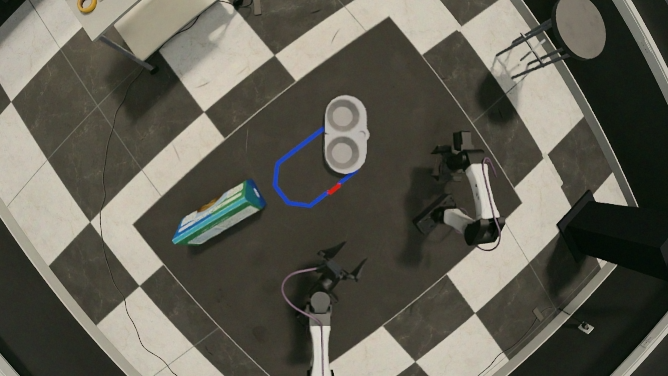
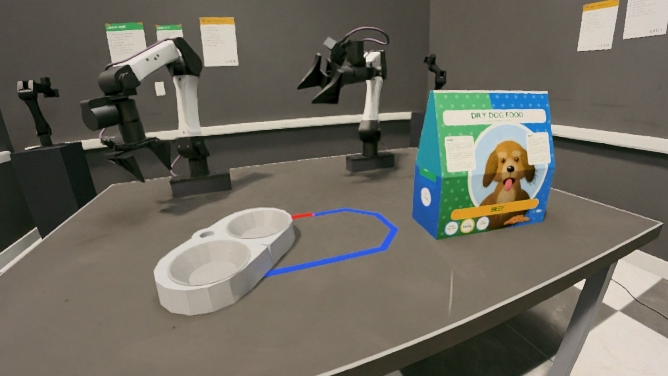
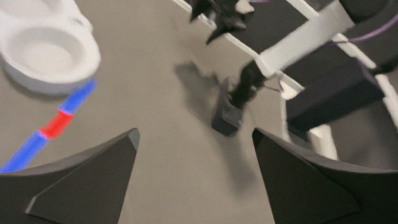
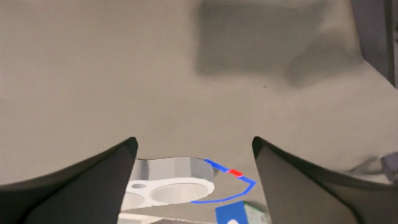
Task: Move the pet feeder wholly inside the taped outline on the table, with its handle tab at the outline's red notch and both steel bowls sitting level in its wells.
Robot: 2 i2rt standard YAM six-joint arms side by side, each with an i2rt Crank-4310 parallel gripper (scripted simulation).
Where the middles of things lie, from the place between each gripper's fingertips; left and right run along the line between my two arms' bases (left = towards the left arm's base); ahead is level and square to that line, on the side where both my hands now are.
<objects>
The white pet feeder (image 2: 265,252) lies 30 cm ahead of my right hand (image 2: 157,176), 19 cm to the left of it and 11 cm below it. Round my right hand: dog food box (image 2: 485,162) 37 cm ahead, 76 cm to the left, 2 cm above.
Now: left hand (image 2: 304,94) 310 mm short of the white pet feeder, 260 mm to the left of it and 300 mm above it. Also, from my left hand: dog food box: 380 mm ahead, 320 mm to the left, 160 mm below.
</objects>
